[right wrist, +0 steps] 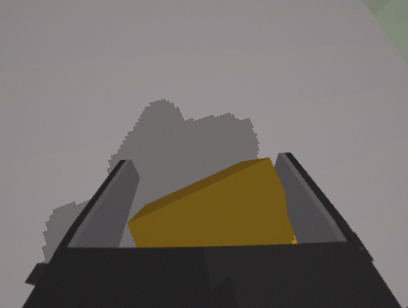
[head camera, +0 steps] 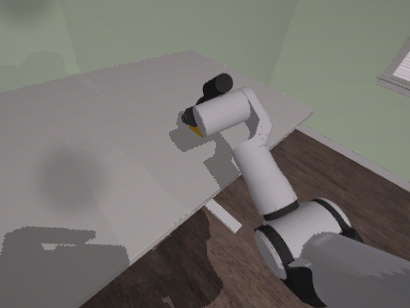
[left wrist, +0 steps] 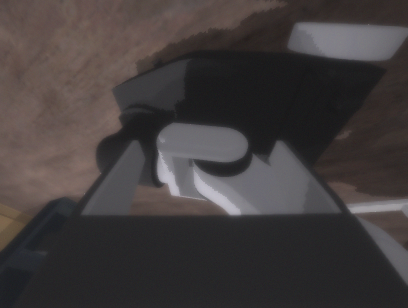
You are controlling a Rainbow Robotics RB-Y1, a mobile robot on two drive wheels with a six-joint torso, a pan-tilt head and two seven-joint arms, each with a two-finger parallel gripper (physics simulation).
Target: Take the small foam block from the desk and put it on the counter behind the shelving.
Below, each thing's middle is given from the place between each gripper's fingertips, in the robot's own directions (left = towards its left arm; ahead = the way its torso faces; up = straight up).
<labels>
The small yellow foam block (right wrist: 245,204) is 4 cm behind my right hand, 1 cm to the right of it and 1 cm below it.
The small yellow foam block is 75 cm ahead of my left hand, 43 cm to the right of it and 52 cm above it.
</labels>
